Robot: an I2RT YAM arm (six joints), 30 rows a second.
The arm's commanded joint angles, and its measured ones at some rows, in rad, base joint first. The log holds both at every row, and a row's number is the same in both.
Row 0, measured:
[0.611, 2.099, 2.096, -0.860, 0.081, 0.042]
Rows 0 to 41, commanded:
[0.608, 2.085, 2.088, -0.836, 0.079, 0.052]
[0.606, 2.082, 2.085, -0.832, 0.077, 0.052]
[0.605, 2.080, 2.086, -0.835, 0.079, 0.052]
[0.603, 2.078, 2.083, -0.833, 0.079, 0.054]
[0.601, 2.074, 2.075, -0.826, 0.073, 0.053]
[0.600, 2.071, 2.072, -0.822, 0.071, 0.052]
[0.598, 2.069, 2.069, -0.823, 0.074, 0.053]
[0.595, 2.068, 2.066, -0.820, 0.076, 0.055]
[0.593, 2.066, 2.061, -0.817, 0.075, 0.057]
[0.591, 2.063, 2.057, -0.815, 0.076, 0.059]
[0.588, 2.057, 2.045, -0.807, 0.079, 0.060]
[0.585, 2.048, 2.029, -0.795, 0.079, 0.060]
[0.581, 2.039, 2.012, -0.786, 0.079, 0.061]
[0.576, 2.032, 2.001, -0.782, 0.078, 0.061]
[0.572, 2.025, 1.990, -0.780, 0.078, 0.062]
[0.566, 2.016, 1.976, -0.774, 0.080, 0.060]
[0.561, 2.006, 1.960, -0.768, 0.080, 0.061]
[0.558, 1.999, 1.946, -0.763, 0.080, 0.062]
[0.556, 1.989, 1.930, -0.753, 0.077, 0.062]
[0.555, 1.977, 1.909, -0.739, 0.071, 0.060]
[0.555, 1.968, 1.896, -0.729, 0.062, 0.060]
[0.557, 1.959, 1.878, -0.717, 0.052, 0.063]
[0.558, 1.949, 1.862, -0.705, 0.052, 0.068]
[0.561, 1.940, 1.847, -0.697, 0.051, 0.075]
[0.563, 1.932, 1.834, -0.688, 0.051, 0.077]
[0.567, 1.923, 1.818, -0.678, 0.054, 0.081]
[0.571, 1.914, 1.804, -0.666, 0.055, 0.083]
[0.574, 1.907, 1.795, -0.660, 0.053, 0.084]
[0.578, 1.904, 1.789, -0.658, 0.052, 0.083]
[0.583, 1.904, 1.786, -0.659, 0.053, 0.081]
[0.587, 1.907, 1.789, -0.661, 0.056, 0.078]
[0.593, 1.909, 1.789, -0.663, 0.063, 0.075]
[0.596, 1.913, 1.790, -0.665, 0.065, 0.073]
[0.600, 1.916, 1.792, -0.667, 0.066, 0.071]
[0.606, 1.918, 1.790, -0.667, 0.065, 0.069]
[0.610, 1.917, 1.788, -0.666, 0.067, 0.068]
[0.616, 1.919, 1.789, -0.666, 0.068, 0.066]
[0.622, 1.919, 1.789, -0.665, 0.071, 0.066]
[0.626, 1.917, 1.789, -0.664, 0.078, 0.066]
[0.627, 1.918, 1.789, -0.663, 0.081, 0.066]
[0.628, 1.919, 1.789, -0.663, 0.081, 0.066]
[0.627, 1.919, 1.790, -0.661, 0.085, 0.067]
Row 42, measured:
[0.627, 1.918, 1.788, -0.685, 0.067, 0.073]
